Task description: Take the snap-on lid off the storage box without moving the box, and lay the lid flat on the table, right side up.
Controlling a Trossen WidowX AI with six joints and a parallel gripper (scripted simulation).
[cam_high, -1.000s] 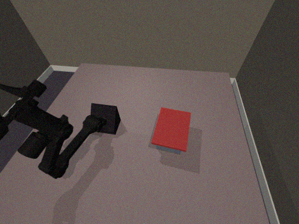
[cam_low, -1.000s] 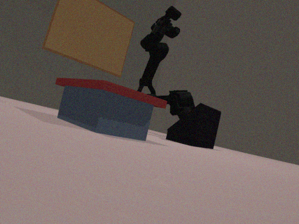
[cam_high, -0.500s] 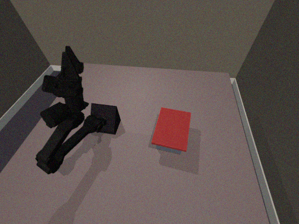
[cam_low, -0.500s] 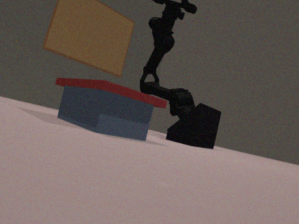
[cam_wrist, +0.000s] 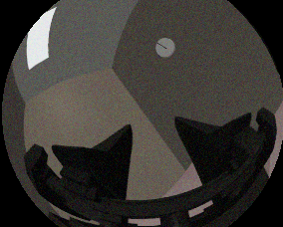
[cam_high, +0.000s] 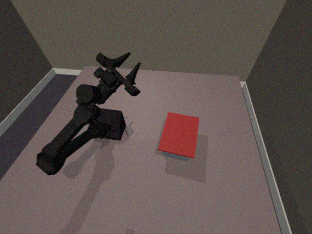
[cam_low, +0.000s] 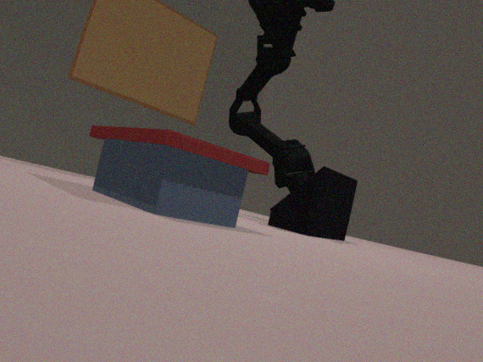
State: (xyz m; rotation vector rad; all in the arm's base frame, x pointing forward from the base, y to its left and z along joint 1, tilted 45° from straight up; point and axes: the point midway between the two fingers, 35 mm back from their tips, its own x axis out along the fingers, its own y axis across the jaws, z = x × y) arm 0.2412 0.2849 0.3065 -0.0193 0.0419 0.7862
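The red lid is 43 cm below my gripper tip, 19 cm ahead of it and 2 cm to the right of it. Round my gripper tip: blue storage box (47 cm below, 19 cm ahead, 2 cm to the right).
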